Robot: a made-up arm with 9 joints.
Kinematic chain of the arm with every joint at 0, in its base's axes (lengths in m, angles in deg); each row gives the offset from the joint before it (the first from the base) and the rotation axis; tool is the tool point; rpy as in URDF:
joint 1: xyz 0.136 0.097 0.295 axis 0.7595 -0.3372 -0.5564
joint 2: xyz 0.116 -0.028 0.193 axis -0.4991 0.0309 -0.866
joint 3: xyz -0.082 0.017 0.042 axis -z
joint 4: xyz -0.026 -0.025 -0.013 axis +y
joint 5: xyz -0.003 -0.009 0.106 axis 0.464 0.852 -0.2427
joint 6: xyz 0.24 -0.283 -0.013 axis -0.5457 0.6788 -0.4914
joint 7: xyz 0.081 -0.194 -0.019 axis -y
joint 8: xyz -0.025 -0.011 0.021 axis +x
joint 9: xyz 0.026 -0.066 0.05 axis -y
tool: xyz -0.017 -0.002 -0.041 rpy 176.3 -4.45 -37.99
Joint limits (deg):
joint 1: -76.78..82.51
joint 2: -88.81..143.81
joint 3: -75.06..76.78
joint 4: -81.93..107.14
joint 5: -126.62..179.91
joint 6: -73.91..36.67
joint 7: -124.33..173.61
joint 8: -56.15..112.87
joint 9: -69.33..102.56
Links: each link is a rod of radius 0.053 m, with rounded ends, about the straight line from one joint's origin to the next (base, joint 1, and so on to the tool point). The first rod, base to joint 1, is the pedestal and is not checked.
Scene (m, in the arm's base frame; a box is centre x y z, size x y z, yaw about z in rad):
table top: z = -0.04
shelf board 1: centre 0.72 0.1 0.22 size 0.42 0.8 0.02 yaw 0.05
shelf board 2: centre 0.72 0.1 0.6 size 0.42 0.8 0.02 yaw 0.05
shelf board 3: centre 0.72 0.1 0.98 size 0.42 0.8 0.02 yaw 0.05
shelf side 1: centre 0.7 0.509 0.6 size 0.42 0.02 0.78 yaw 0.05
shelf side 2: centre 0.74 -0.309 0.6 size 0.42 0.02 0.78 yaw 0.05
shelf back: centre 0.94 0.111 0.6 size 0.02 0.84 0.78 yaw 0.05
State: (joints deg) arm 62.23 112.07 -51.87 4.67 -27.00 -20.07 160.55 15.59 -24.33
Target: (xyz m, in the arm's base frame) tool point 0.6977 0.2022 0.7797
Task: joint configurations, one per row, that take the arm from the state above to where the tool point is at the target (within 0.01 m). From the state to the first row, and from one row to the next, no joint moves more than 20 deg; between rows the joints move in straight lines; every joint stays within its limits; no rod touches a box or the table.
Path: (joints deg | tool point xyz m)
1: 62.50 95.40 -53.29 7.16 -36.15 -26.62 163.16 7.69 -30.35 | 0.0623 -0.7656 0.4584
2: 62.77 78.74 -54.72 9.64 -45.30 -33.16 165.77 -0.20 -36.38 | 0.2319 -0.7641 0.5396
3: 63.03 62.07 -56.14 12.13 -54.45 -39.71 168.39 -8.10 -42.40 | 0.3450 -0.7036 0.6814
4: 63.30 45.41 -57.57 14.62 -63.60 -46.26 171.00 -15.99 -48.43 | 0.3635 -0.6007 0.8493
5: 63.57 28.74 -58.99 17.10 -72.75 -52.80 173.61 -23.89 -54.45 | 0.2730 -0.4835 0.9953
6: 63.77 12.53 -62.21 21.76 -58.36 -57.03 168.76 -27.62 -53.79 | 0.3680 -0.3930 0.9655
7: 63.96 -3.68 -65.42 26.43 -43.97 -61.25 163.92 -31.35 -53.12 | 0.4208 -0.2455 0.9468
8: 64.16 -19.90 -68.63 31.09 -29.59 -65.47 159.07 -35.09 -52.45 | 0.4206 -0.0783 0.9171
9: 64.36 -36.11 -71.85 35.75 -15.20 -69.69 154.23 -38.82 -51.79 | 0.3824 0.0732 0.8610
10: 64.55 -52.32 -75.06 40.41 -0.81 -73.91 149.38 -42.55 -51.12 | 0.3348 0.1840 0.7797
11: 53.95 -33.26 -75.06 36.84 -10.44 -71.13 151.88 -31.54 -45.53 | 0.4546 0.1991 0.7981
12: 43.35 -14.21 -75.06 33.28 -20.07 -68.34 154.38 -20.53 -39.93 | 0.5814 0.2053 0.7949
13: 32.74 4.85 -75.06 29.71 -29.70 -65.56 156.88 -9.53 -34.33 | 0.6977 0.2022 0.7797

